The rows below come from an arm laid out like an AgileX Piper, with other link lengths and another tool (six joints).
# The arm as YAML. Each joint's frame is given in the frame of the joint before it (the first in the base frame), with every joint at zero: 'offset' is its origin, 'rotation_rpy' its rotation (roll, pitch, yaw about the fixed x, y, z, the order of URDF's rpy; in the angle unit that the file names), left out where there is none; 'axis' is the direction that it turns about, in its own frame. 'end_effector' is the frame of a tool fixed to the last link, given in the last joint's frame.
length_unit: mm
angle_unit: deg
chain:
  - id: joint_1
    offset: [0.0, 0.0, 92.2]
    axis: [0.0, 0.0, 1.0]
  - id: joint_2
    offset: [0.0, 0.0, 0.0]
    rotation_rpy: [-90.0, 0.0, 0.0]
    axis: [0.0, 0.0, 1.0]
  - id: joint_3
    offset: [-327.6, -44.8, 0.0]
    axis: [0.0, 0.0, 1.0]
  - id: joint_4
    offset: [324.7, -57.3, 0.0]
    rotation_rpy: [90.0, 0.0, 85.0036]
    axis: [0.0, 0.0, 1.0]
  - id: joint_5
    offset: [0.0, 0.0, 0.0]
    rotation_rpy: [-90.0, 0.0, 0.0]
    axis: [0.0, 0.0, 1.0]
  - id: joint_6
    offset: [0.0, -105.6, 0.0]
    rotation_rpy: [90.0, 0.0, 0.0]
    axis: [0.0, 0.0, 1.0]
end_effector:
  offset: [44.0, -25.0, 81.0]
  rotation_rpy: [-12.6, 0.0, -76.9]
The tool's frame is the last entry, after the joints.
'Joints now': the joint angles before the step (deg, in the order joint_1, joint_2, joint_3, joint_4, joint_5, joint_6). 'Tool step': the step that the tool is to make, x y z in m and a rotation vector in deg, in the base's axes. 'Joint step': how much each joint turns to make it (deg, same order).
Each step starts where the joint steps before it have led.
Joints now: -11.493, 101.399, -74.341, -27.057, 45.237, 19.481
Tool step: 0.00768, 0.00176, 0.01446, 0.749, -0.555, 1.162
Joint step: 0.001, 0.000, -2.784, 2.587, 1.551, -3.177
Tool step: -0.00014, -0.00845, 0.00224, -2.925, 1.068, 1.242
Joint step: -0.002, 0.269, 0.003, -3.112, 0.107, -0.300
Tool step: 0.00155, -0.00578, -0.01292, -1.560, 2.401, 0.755
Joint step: 0.001, 1.931, 0.051, -2.115, 0.052, -0.042
